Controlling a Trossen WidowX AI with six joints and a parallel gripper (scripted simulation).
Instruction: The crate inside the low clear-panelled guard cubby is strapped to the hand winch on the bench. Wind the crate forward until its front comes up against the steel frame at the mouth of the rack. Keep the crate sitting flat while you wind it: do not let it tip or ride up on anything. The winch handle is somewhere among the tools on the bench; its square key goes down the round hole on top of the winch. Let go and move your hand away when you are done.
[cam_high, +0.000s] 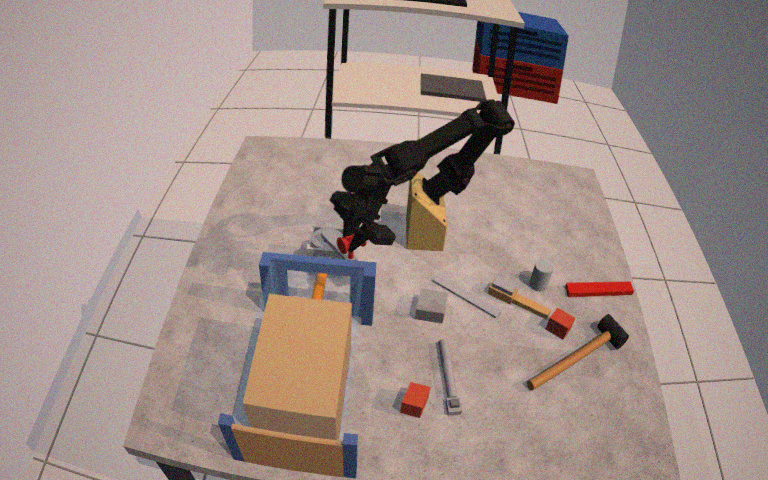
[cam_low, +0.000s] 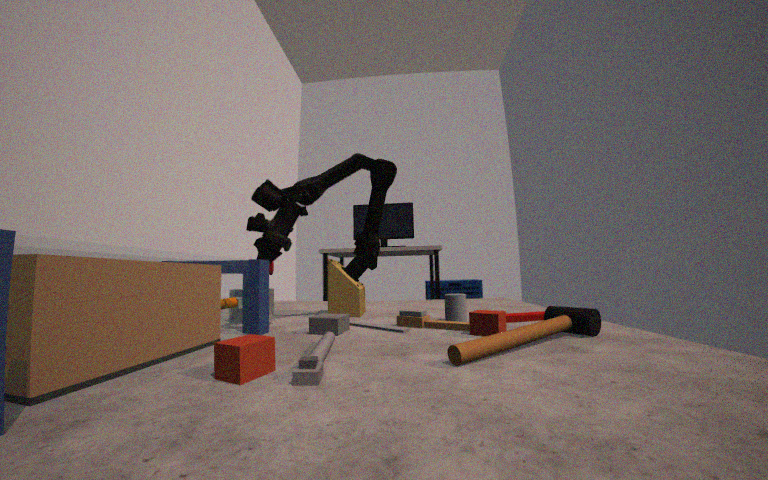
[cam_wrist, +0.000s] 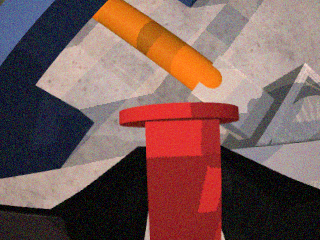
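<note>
Now: gripper tip 4 cm past the grey crank arm, 3 cm above it and 2 cm to the left of it. From my gripper tip the other things lie so: grey winch: 10 cm below, 10 cm behind, 7 cm to the right; red knob: 1 cm to the left, 1 cm behind; blue frame: 8 cm ahead, 6 cm to the right, 3 cm below.
</note>
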